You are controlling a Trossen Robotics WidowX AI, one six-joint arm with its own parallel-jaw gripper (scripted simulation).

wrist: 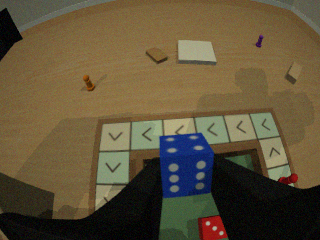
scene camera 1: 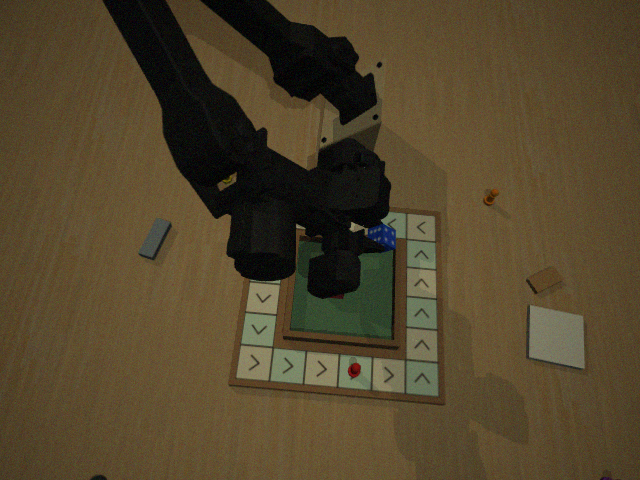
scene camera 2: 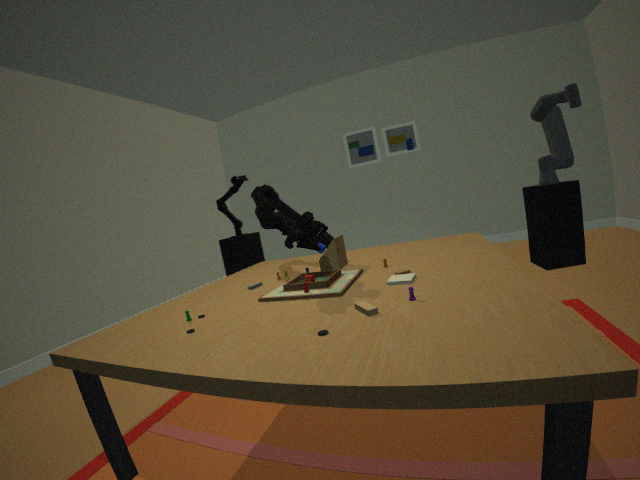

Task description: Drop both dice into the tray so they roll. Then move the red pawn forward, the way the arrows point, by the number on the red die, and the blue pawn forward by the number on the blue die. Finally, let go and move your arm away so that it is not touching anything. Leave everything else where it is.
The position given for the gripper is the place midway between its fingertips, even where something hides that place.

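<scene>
You can see the gripper (scene camera 1: 382, 240), and it's there in the wrist view too (wrist: 183, 162), and in scene camera 2 as well (scene camera 2: 321, 248). Then there's a white card (scene camera 1: 556, 337), and the wrist view has that card too (wrist: 190, 51). There's also a green tray (scene camera 1: 367, 312) and a grey block (scene camera 1: 153, 242), though in the wrist view the block is out of frame.
</scene>
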